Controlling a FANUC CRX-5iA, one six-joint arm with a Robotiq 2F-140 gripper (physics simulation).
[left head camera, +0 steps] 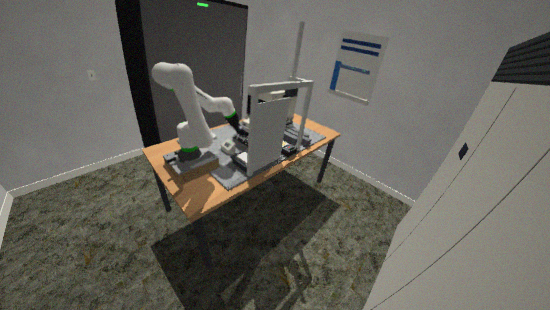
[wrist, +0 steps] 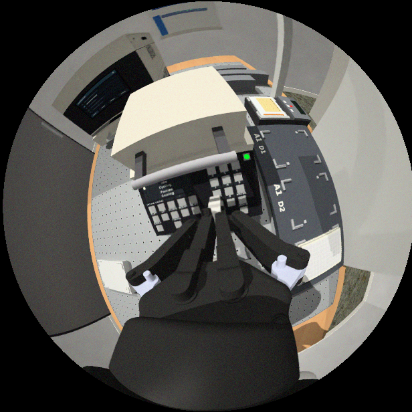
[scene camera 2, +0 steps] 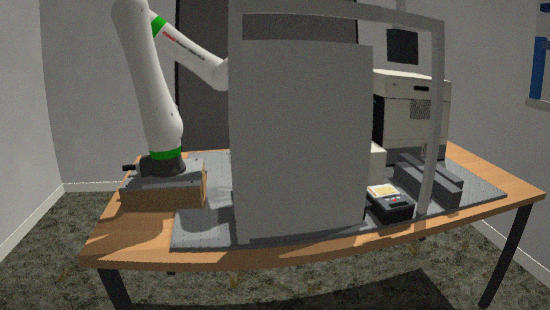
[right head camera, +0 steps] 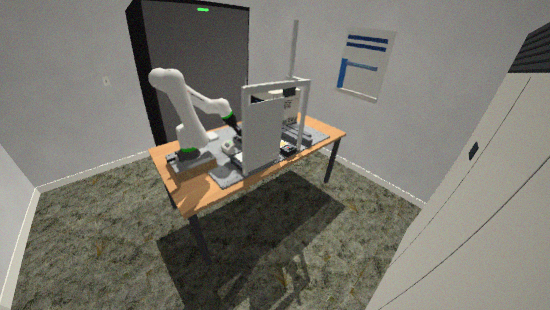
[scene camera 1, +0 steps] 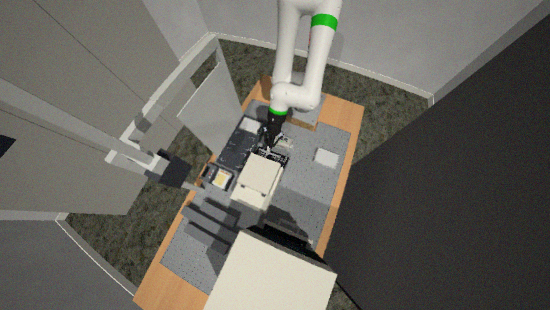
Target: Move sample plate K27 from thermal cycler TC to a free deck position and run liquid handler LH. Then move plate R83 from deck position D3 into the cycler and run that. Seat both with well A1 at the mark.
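Frame: origin at the arm's base, x ahead, y left, z up, level; metres.
Seen in the pictures: gripper, between the fingertips: (left head camera: 244, 139); arm's base, origin of its link: (left head camera: 191, 154) (scene camera 2: 167, 170) (right head camera: 190, 154).
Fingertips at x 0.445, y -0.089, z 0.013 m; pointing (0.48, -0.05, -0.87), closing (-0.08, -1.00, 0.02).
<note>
Offsets run from my fingertips to a thing's top centre. "spot": to the spot under its first point. Level surfaces: height alone.
My gripper (wrist: 216, 203) (scene camera 1: 269, 148) is shut and empty, fingertips pointing down at the button panel of the cream thermal cycler (wrist: 180, 107) (scene camera 1: 260, 172). Whether they touch a button I cannot tell. The cycler's lid looks down, with a grey bar handle in front and a green light lit on the panel; its inside is hidden and plate K27 cannot be made out. The dark deck {dz -0.027 m} (wrist: 292, 150) (scene camera 1: 232, 152) is right of the cycler in the wrist view, with D1 and D2 bare. A white plate {dx -0.158, dy -0.195, dz -0.011 m} (wrist: 322, 254) (scene camera 1: 250, 125) sits at the deck's near end, its label unreadable.
A large cream machine {dx +0.621, dy +0.246, dz +0.320 m} (wrist: 137, 55) (scene camera 1: 272, 275) (scene camera 2: 410, 110) stands behind the cycler. A small black device {dx +0.241, dy -0.255, dz -0.025 m} (wrist: 296, 111) (scene camera 2: 395, 207) bears a yellow-topped plate {dx +0.244, dy -0.213, dz -0.029 m} (wrist: 270, 107) (scene camera 1: 221, 178) (scene camera 2: 384, 190). Another white piece (wrist: 114, 276) (scene camera 1: 326, 158) lies left. A grey panel {spot: dx -0.014, dy -0.298, dz +0.190 m} (left head camera: 272, 132) (scene camera 2: 300, 140) stands at the table edge.
</note>
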